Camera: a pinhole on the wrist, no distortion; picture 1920 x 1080 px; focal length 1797.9 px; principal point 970.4 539.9 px. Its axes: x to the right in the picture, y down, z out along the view. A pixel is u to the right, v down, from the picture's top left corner.
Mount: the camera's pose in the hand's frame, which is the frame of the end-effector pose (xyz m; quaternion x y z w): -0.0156 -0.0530 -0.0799 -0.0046 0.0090 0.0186 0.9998
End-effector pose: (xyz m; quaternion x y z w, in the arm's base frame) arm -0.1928 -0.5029 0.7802 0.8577 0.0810 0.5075 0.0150
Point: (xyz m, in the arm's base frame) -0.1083 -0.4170 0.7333
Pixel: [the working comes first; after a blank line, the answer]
In the camera's frame: 0.0237 -0.0290 0.1815

1205 253
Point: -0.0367 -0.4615 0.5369
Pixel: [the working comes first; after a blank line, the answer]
In the camera's frame: -0.1214 0.0065 0.3343

317 575
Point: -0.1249 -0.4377 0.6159
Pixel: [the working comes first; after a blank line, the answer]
In the camera's frame: -0.0897 -0.0194 0.2207

240 382
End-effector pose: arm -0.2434 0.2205 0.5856 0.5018 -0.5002 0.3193 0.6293
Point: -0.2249 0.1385 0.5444
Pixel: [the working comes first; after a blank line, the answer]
In the camera's frame: -0.0126 -0.0015 0.1521

821 522
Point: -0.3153 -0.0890 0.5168
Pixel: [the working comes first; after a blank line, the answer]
In the camera's frame: -0.0470 0.0040 0.3960

757 558
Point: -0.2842 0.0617 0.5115
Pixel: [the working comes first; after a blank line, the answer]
In the camera's frame: -0.0546 0.0200 0.2431

567 688
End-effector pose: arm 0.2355 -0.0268 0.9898 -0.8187 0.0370 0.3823 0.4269
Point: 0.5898 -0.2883 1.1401
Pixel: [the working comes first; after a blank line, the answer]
In the camera's frame: 0.1030 -0.0197 -0.3708

behind the camera
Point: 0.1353 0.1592 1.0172
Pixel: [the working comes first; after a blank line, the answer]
In the camera's frame: -0.0301 -0.0457 0.2644

766 229
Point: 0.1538 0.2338 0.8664
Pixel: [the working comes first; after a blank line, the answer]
In the camera's frame: 0.1019 -0.0048 0.3622

1476 516
